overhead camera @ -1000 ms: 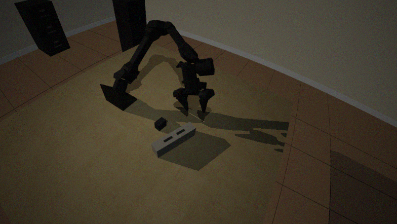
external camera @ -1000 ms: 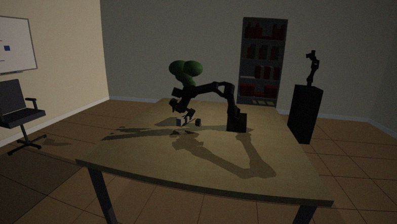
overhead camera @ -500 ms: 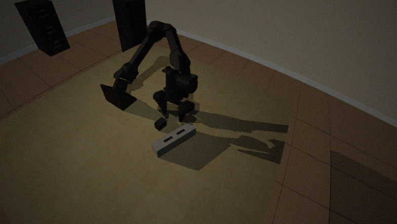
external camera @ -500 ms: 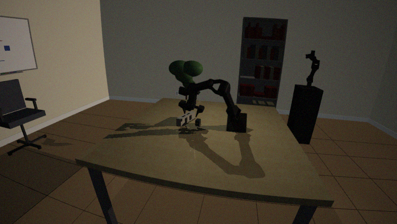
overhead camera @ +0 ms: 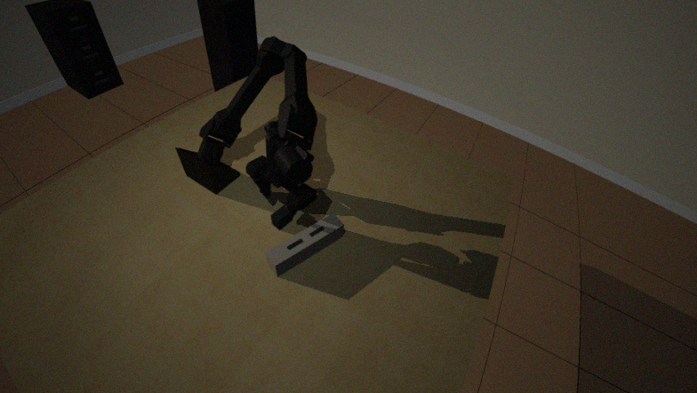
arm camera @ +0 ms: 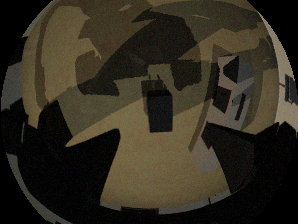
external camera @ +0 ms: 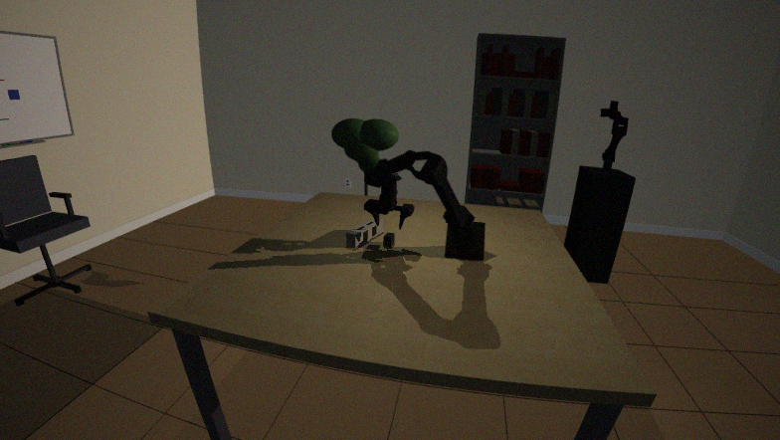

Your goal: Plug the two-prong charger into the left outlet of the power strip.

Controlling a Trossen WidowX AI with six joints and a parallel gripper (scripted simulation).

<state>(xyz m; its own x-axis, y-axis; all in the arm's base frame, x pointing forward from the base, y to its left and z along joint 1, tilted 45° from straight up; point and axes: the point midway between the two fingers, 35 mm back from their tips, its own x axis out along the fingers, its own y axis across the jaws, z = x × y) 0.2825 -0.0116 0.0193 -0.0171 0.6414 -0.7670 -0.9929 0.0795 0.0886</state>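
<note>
Right now my gripper tip is 50 mm above the dark two-prong charger and 20 mm to the right of it.
</note>
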